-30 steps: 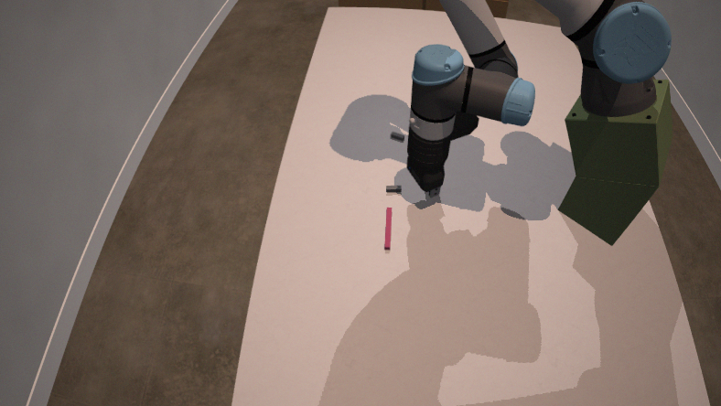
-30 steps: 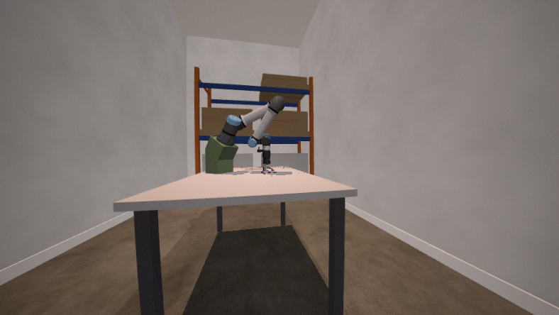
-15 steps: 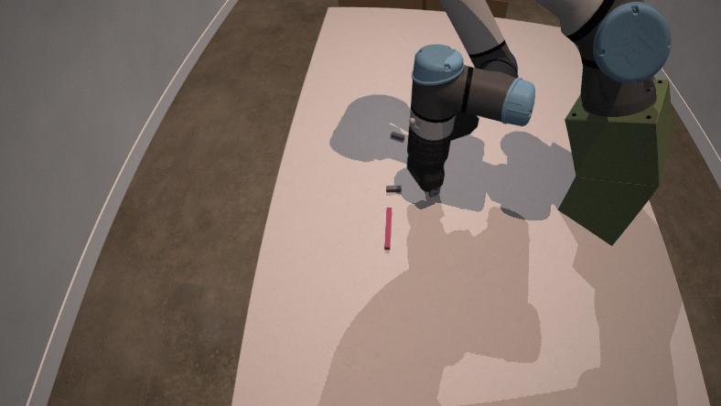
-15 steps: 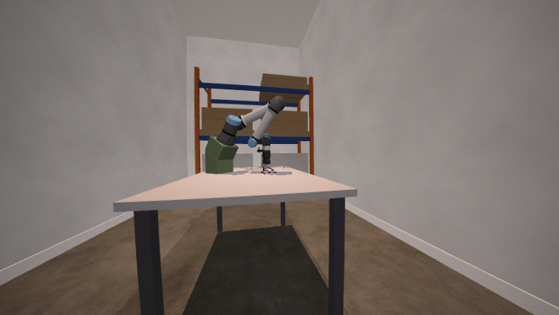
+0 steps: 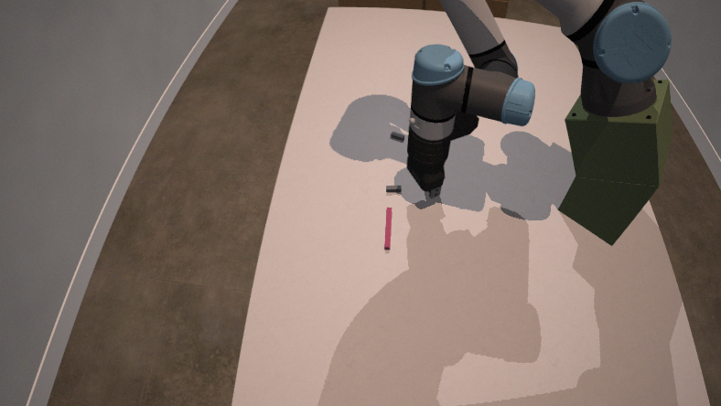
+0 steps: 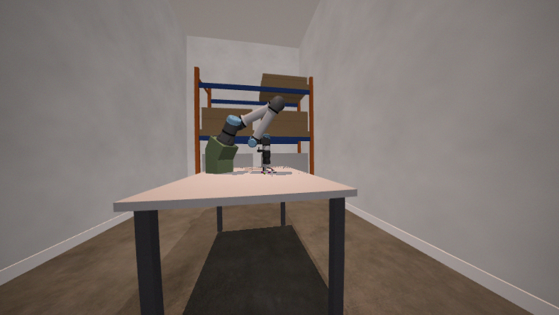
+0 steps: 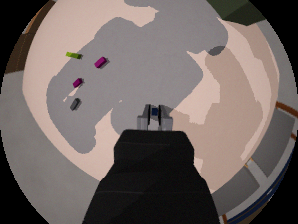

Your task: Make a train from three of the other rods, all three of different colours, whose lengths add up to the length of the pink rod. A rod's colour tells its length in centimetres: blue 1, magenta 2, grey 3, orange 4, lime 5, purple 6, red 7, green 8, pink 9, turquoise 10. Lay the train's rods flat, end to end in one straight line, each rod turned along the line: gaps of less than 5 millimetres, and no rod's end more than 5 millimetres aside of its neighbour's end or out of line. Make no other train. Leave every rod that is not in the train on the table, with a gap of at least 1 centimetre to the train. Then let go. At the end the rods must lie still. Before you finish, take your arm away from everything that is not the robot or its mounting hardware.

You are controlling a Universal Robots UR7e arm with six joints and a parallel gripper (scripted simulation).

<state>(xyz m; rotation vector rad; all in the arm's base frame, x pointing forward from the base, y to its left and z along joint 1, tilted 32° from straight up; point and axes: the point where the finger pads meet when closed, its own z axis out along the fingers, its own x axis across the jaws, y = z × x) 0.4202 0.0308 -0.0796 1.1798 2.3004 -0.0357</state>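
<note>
Now: the blue rod 1 cm below my hand. Also, from my hand: lime rod 21 cm to the right, 1 cm below, 1 cm behind; pink rod 10 cm to the left, 8 cm ahead, 1 cm below; magenta rod 13 cm to the right, 2 cm behind, 1 cm below.
</note>
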